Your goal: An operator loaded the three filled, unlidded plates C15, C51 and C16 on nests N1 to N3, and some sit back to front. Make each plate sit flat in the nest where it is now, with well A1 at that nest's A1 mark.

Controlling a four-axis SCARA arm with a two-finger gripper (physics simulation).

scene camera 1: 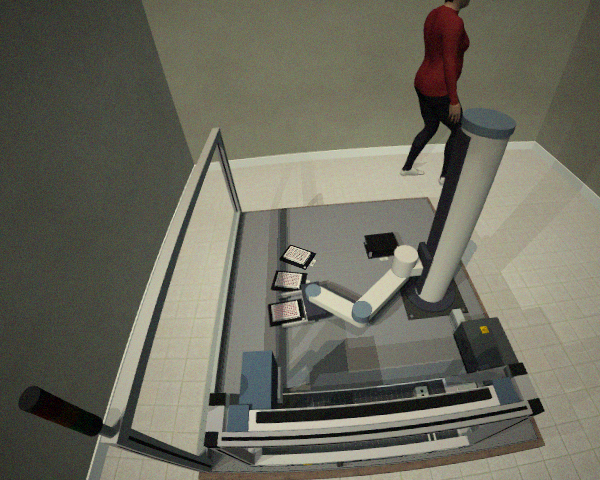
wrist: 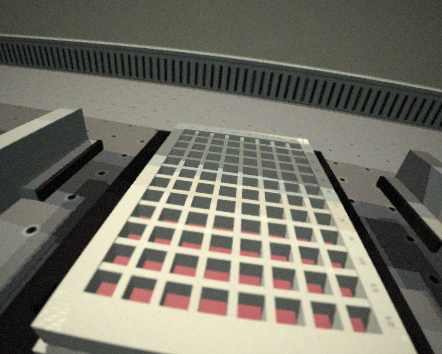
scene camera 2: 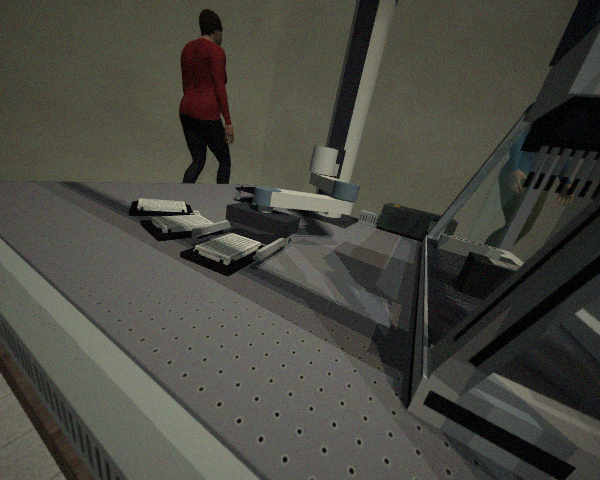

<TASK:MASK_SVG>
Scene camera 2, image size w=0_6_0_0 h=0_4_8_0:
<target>my gripper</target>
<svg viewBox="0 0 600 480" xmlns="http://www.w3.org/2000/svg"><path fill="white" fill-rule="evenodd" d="M192 237L197 239L212 235L214 232L234 227L235 223L282 237L256 251L252 259L260 261L288 243L289 236L298 231L300 217L273 210L273 207L254 205L247 202L229 204L226 208L225 221L193 228Z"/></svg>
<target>white plate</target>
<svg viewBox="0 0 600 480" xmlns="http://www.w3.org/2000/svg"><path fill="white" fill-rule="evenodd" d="M261 242L232 233L196 245L193 252L197 249L199 251L198 254L217 262L222 259L224 261L223 264L229 265L232 259L237 261L258 250Z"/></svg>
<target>white plate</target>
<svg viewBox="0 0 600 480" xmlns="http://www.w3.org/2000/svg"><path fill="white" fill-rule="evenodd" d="M152 217L152 224L158 229L161 228L163 233L168 233L168 229L171 229L171 232L192 231L193 228L213 224L213 222L201 215Z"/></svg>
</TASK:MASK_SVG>
